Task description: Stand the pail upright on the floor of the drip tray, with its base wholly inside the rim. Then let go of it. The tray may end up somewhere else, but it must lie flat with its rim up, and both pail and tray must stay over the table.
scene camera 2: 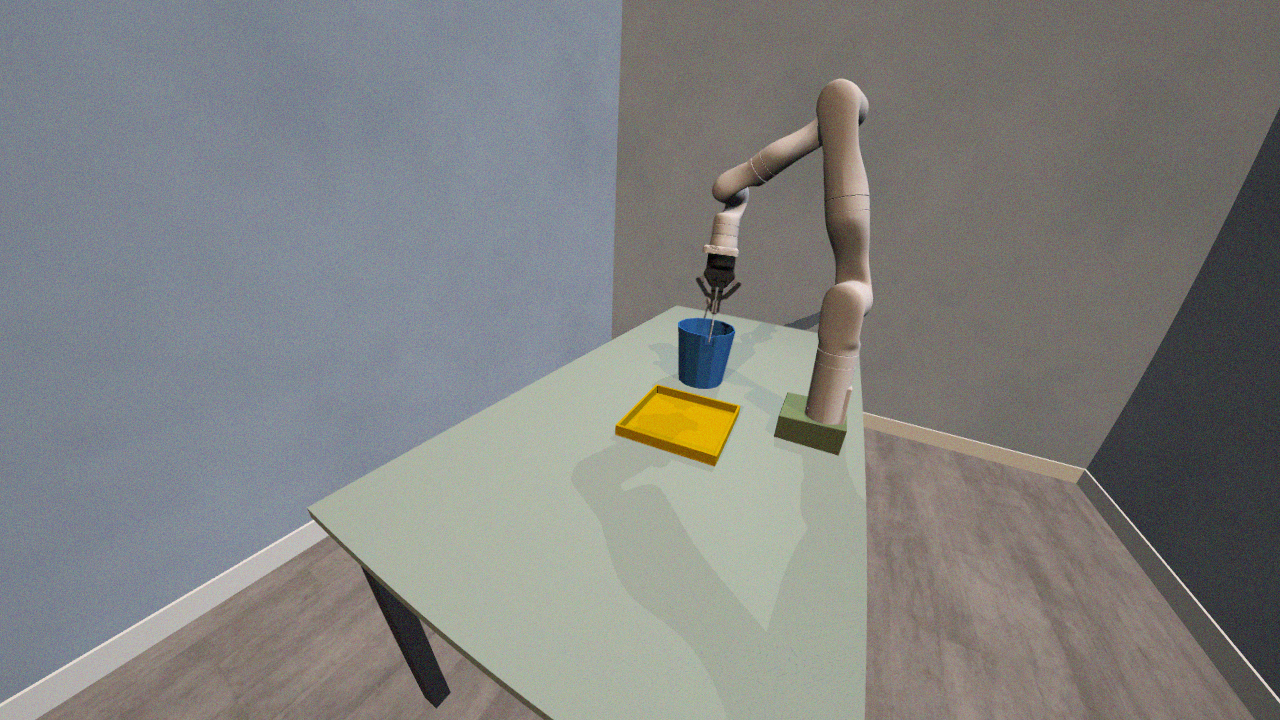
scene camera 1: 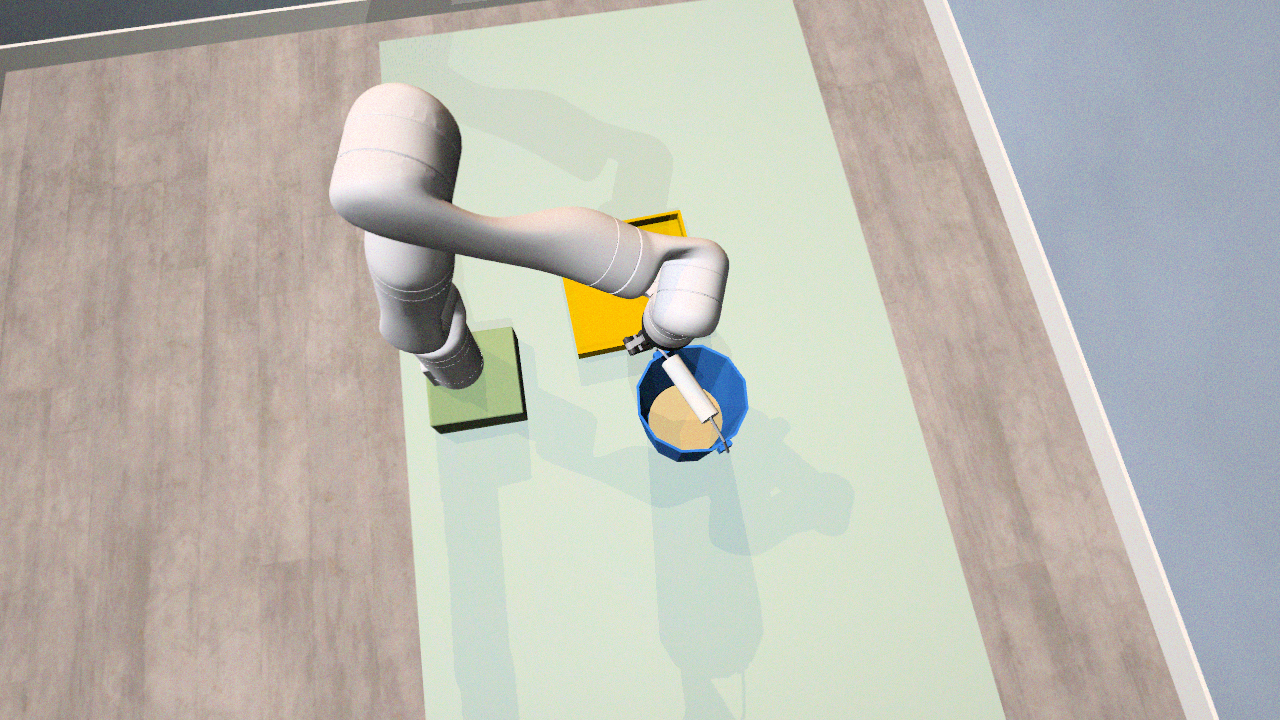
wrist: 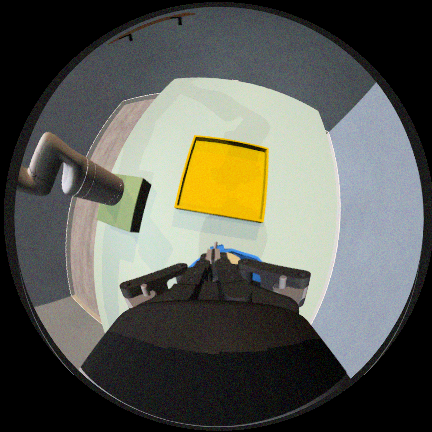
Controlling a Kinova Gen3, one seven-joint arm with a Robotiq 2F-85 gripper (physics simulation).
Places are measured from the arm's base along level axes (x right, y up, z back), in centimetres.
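Pixels of known places: gripper, between the fingertips: (scene camera 2: 713, 313) (wrist: 213, 256); arm's base, origin of its link: (scene camera 2: 823, 415) (scene camera 1: 457, 363) (wrist: 112, 190).
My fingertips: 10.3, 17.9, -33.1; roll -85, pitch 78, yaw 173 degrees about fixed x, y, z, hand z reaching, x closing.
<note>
For each thing: its top centre in the pictures, then the offset to it from my fingertips, as dx, dy, dz. Level surfaces: height alone.
- white grip, centre of its top: (scene camera 1: 690, 385) +8.7, +1.8, -2.3
- yellow drip tray, centre of its top: (scene camera 1: 630, 279) (scene camera 2: 682, 414) (wrist: 225, 171) -20.3, -21.7, -0.6
- pale green table, height of its surface: dy -24.5
The blue pail (scene camera 1: 732, 385) (scene camera 2: 702, 360) (wrist: 256, 276) stands upright on the table, beside the tray and outside it. A tan floor shows inside it. Its wire handle stands up, with a white grip (scene camera 1: 689, 387) above the opening. The yellow drip tray (scene camera 1: 608, 317) (scene camera 2: 680, 420) (wrist: 220, 175) lies flat, rim up, with no object in it. My gripper (scene camera 2: 713, 308) (wrist: 213, 256) is shut with nothing held. Its fingertips are over the pail, close to the upper part of the handle; whether they touch it is hidden. In scene camera 1 my wrist hides the fingertips.
The arm's base stands on a green block (scene camera 1: 496, 380) (scene camera 2: 810, 431) (wrist: 131, 210) near one long edge of the pale green table (scene camera 1: 572, 555) (scene camera 2: 501, 501) (wrist: 300, 165). My forearm passes above the tray. A blue-grey wall (scene camera 2: 313, 223) rises beyond the other long side.
</note>
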